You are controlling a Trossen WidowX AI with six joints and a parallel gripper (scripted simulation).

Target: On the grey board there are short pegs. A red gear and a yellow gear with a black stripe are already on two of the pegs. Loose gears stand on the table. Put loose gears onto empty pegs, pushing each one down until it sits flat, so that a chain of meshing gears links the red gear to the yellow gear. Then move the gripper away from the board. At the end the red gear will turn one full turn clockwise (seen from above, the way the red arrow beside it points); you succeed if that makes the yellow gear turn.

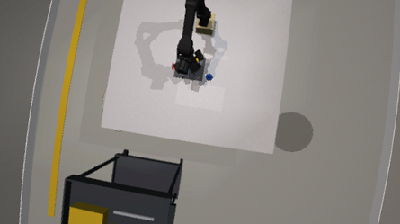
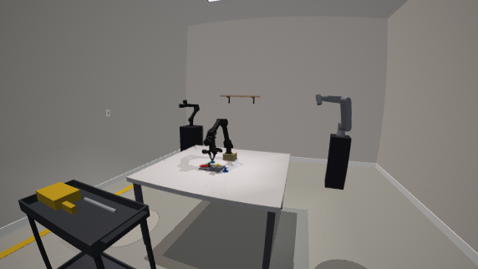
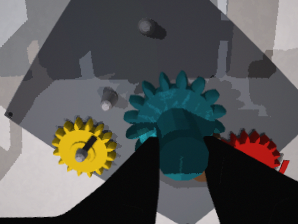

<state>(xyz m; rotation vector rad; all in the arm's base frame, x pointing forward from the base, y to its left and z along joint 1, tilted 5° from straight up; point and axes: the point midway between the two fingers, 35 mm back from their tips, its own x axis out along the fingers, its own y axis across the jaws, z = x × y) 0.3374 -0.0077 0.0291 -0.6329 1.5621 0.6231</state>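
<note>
My gripper tip is 6 cm above the brown gear, 5 cm to the left of it and 1 cm past it. Also, from my gripper tip: yellow gear (8 cm behind, 7 cm below, 1 cm to the left); blue gear (14 cm to the left, 7 cm below, 2 cm ahead); teal gear (1 cm below).
</note>
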